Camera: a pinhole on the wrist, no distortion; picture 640 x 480 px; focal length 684.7 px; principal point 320.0 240.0 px. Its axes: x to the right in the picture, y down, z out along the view. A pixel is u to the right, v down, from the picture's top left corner.
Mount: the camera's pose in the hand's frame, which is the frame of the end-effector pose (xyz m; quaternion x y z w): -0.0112 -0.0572 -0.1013 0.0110 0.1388 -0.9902 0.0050
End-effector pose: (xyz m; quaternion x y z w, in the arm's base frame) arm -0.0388 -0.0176 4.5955 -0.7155 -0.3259 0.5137 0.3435
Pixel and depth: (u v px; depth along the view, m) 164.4 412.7 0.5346
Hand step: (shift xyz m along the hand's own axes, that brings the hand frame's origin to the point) 0.1011 -0.3330 0.3783
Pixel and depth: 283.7 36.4 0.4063
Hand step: 0.0005 -0.0526 0.3229
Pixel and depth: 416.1 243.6 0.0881
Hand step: -0.0254 -0.0820 -0.0170
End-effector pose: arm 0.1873 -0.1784 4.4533 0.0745 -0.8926 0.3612 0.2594
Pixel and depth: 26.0 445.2 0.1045
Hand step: 0.0319 -0.1157 -0.0084
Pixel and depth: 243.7 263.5 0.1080
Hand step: -0.0013 -0.0904 0.0018
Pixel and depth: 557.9 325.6 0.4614
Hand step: -0.1801 -0.2406 0.3226
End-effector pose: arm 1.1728 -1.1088 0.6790 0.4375 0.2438 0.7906 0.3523
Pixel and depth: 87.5 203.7 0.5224
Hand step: 0.1551 -0.1730 0.4126
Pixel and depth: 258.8 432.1 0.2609
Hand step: 0.0077 -0.1992 0.1299
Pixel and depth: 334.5 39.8 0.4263
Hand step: -0.0305 -0.0547 0.3425
